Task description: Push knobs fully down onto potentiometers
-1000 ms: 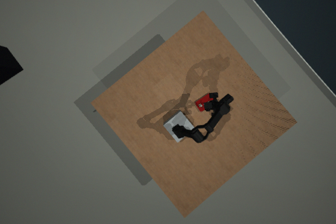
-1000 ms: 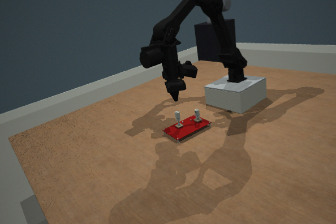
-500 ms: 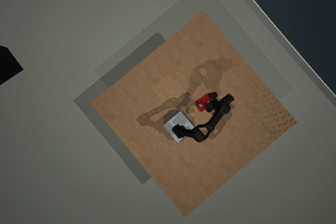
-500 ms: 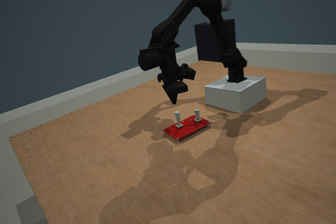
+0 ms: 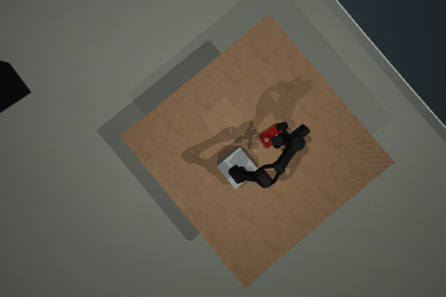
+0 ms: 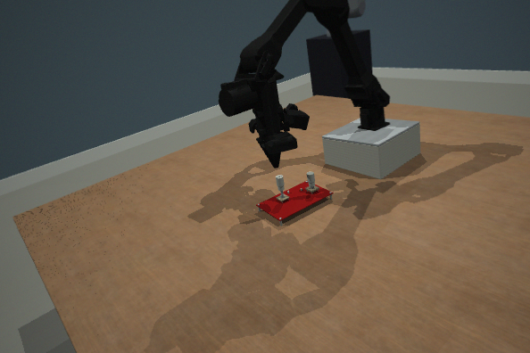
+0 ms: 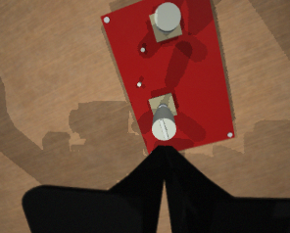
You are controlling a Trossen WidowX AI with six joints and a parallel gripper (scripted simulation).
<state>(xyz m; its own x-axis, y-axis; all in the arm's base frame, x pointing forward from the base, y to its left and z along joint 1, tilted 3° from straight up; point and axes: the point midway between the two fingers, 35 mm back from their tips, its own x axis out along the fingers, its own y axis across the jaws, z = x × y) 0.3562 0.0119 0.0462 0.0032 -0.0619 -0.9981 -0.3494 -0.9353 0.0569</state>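
My gripper tip is 40 mm above the knob.
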